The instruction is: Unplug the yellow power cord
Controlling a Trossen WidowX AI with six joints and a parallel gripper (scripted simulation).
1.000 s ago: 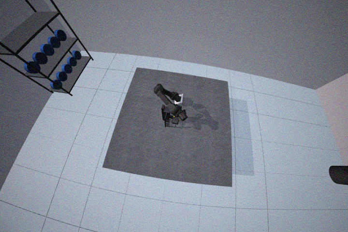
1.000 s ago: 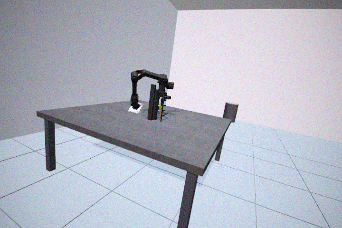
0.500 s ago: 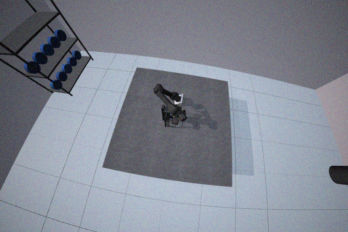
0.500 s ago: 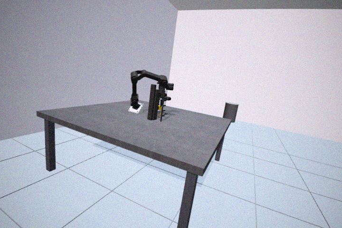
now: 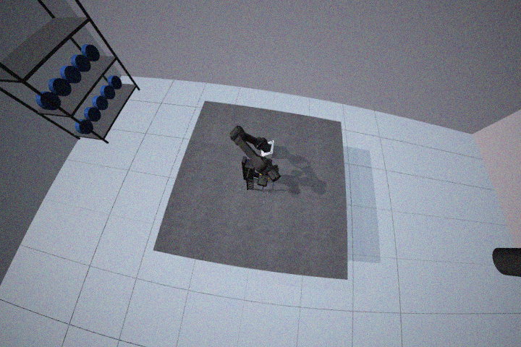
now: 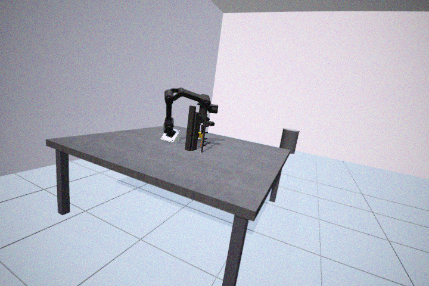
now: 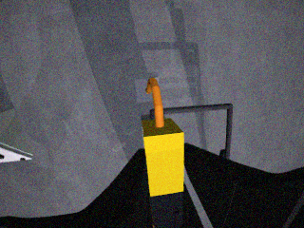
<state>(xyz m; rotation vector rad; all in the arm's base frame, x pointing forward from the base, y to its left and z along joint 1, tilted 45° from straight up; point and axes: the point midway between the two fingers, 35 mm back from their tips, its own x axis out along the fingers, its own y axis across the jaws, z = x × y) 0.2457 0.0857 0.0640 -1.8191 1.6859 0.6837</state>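
The yellow plug is 3 cm to the right of my gripper tip.
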